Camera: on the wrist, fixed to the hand. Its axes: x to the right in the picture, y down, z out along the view.
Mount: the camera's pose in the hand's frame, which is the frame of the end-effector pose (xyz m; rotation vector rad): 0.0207 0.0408 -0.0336 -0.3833 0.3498 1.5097
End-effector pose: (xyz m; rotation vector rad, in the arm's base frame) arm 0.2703 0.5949 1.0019 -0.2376 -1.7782 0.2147
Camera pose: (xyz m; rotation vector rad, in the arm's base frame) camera 0.3005 0.6404 1.0175 -1.7543 -0.9511 0.8205
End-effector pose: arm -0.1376 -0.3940 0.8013 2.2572 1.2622 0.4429
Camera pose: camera -0.1159 -0.3849 0.8530 2.3881 -0.6550 1.4394
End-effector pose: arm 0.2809 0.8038 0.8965 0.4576 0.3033 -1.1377
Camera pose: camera 0.3265 0.8179 0.8658 0.3880 0.3517 0.4765
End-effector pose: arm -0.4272 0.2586 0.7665 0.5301 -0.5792 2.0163
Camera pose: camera -0.4770 0.2741 0.7442 0.6272 1.0863 -2.5371
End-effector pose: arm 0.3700 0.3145 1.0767 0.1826 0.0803 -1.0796
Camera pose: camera 0.4165 0.3215 1.0450 0.0412 0.3861 0.4874
